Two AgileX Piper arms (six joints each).
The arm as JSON. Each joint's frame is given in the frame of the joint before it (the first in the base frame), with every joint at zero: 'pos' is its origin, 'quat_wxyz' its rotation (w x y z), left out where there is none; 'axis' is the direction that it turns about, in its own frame. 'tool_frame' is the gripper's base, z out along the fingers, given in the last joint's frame.
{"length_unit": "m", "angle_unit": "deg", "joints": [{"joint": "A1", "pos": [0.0, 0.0, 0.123], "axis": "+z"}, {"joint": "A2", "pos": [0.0, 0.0, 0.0], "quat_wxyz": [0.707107, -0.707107, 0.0, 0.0], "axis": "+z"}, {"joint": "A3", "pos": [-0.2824, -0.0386, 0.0], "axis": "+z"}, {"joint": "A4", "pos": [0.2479, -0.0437, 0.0], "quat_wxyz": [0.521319, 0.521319, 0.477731, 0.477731], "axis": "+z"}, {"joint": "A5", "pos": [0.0, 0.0, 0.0], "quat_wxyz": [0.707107, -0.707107, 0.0, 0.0], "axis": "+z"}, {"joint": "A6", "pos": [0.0, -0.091, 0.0], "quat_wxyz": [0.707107, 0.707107, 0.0, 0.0], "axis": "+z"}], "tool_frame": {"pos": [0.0, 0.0, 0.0]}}
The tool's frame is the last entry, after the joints.
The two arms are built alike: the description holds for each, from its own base.
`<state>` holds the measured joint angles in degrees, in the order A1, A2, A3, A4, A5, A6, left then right.
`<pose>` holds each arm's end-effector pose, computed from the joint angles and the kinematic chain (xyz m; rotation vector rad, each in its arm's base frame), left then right.
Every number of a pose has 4 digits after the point. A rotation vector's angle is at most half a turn.
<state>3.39 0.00 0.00 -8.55 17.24 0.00 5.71 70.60 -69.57 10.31 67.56 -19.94</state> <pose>0.0545 -0.0008 0.1863 -0.1479 1.7761 -0.0994 0.2290 0.0380 0.3613 -0.5515 2.6007 0.1640</pose>
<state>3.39 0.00 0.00 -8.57 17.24 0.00 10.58 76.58 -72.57 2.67 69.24 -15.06</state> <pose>0.0545 -0.0008 0.1863 -0.1481 1.7760 -0.0997 0.2510 0.0509 0.3485 -0.6015 2.6939 0.0438</pose>
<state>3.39 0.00 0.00 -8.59 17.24 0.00 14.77 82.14 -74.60 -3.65 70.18 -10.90</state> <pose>0.0545 -0.0008 0.1863 -0.1483 1.7760 -0.1000 0.2703 0.0656 0.3321 -0.6476 2.7624 -0.0751</pose>
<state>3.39 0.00 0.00 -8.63 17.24 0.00 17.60 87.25 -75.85 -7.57 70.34 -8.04</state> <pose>0.0545 -0.0008 0.1863 -0.1488 1.7760 -0.1007 0.2871 0.0792 0.3129 -0.6850 2.8142 -0.1592</pose>
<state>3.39 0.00 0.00 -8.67 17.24 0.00 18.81 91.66 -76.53 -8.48 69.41 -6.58</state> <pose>0.0545 -0.0008 0.1863 -0.1492 1.7759 -0.1014 0.3014 0.0894 0.2931 -0.7025 2.8546 -0.1811</pose>
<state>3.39 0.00 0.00 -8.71 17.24 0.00 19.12 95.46 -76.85 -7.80 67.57 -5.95</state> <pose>0.0545 -0.0009 0.1863 -0.1496 1.7758 -0.1020 0.3139 0.0968 0.2736 -0.7057 2.8845 -0.1655</pose>
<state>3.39 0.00 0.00 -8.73 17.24 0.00 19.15 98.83 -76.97 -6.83 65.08 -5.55</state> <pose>0.0545 -0.0009 0.1863 -0.1499 1.7758 -0.1024 0.3251 0.1025 0.2548 -0.7006 2.9023 -0.1408</pose>
